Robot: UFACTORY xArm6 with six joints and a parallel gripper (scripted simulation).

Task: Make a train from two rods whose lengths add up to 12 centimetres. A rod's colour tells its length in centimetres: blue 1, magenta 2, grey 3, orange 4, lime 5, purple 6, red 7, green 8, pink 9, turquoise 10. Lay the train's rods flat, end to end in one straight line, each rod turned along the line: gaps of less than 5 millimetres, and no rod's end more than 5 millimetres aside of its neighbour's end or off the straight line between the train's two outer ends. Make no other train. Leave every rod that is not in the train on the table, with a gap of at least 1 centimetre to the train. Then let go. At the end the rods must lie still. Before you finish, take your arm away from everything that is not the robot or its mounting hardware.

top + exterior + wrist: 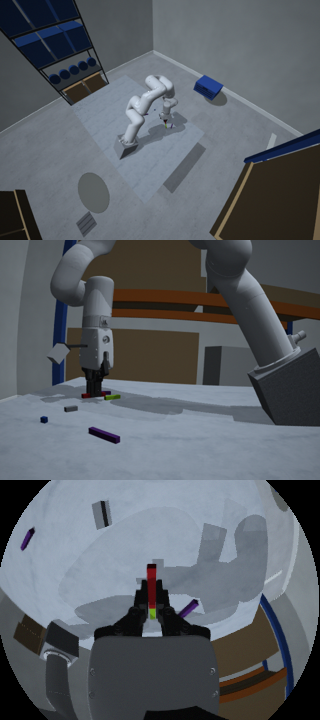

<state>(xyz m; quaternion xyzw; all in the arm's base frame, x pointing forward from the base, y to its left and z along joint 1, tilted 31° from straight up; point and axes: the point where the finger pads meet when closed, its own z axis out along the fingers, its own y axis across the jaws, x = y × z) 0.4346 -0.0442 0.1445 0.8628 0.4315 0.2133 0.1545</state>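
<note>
My hand is 20 mm above the red rod. From my hand the other things lie so: small blue rod (30 mm ahead, 200 mm to the left, 30 mm below); then grey rod (20 mm ahead, 110 mm to the left, 30 mm below); then lime rod (40 mm behind, 50 mm to the right, 30 mm below).
</note>
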